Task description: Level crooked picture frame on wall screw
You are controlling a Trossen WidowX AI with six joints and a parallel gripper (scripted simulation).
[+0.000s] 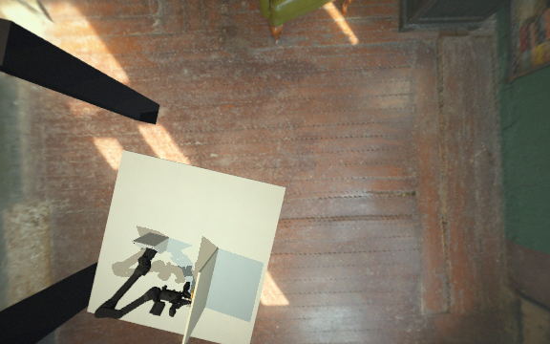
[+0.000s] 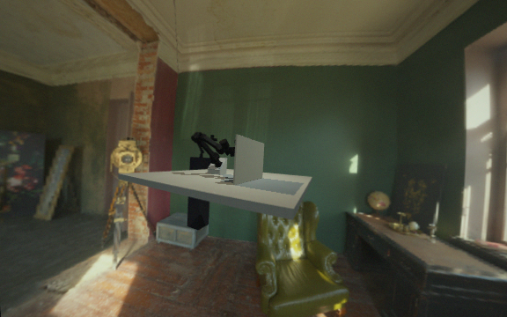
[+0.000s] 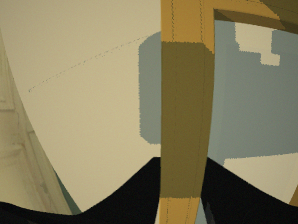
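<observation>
Now: gripper tip 10 mm short of the yellow picture frame, 10 mm to the right of it and 50 mm above it. From my gripper tip the other things lie so: cream wall panel 20 mm ahead, 10 mm to the left, 70 mm below.
</observation>
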